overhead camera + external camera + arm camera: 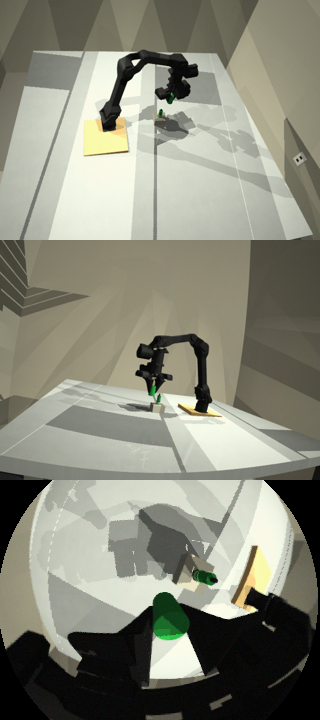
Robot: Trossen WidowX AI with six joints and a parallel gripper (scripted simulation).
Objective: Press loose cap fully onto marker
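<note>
My gripper tip is now 80 mm above the holder block, 60 mm past it and 50 mm to the left of it. Round my gripper tip: green cap: 10 mm above.
</note>
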